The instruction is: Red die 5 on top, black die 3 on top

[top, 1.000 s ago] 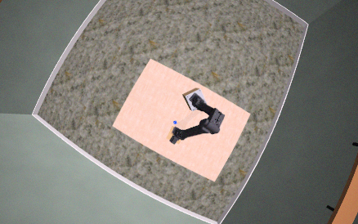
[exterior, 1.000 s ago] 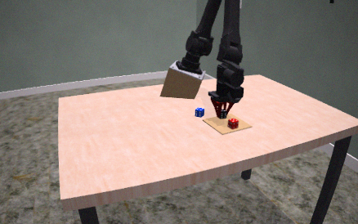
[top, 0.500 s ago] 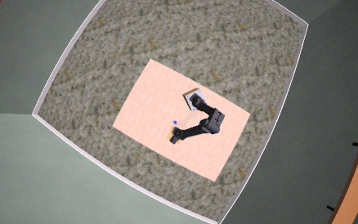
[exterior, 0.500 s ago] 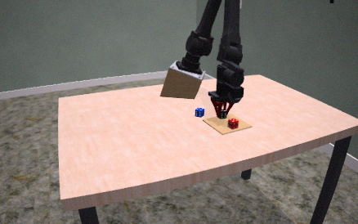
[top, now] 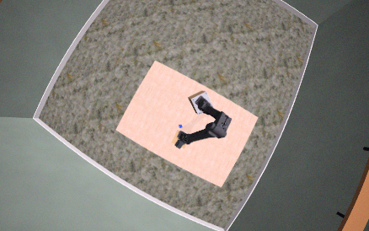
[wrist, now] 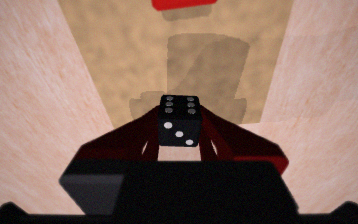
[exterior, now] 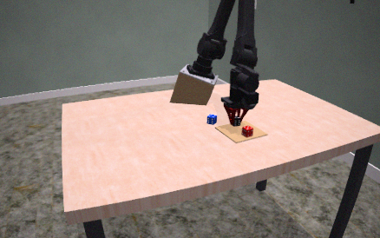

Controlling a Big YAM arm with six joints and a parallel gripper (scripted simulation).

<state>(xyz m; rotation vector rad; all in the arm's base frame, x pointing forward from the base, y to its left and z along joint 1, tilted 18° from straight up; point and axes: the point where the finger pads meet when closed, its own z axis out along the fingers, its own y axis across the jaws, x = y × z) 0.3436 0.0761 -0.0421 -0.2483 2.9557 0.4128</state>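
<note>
Right now the black die is right at my hand. The rest, counted from my hand: red die: 90 mm ahead, 10 mm to the left; then blue die: 50 mm behind, 80 mm to the right; then tan mat: 40 mm ahead, 10 mm to the left, 20 mm below.
</note>
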